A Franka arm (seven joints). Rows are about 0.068 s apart.
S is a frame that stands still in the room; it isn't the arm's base.
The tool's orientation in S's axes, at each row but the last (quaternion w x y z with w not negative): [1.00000, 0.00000, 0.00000, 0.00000]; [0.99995, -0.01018, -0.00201, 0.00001]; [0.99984, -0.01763, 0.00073, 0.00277]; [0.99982, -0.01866, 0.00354, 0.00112]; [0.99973, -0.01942, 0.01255, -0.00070]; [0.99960, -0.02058, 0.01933, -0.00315]
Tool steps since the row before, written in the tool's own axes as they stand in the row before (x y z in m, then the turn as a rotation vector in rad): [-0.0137, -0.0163, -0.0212, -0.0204, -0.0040, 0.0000]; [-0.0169, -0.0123, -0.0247, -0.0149, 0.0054, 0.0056]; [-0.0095, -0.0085, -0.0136, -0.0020, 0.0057, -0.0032]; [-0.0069, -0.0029, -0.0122, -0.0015, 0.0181, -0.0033]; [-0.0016, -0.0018, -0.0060, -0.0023, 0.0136, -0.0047]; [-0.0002, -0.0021, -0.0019, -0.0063, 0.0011, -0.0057]
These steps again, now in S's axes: [-0.0137, -0.0163, -0.0212, -0.0204, -0.0040, 0.0000]; [-0.0168, -0.0128, -0.0245, -0.0149, 0.0055, 0.0054]; [-0.0095, -0.0090, -0.0133, -0.0020, 0.0056, -0.0034]; [-0.0070, -0.0034, -0.0120, -0.0016, 0.0180, -0.0040]; [-0.0018, -0.0020, -0.0059, -0.0024, 0.0134, -0.0052]; [-0.0003, -0.0022, -0.0018, -0.0065, 0.0009, -0.0055]
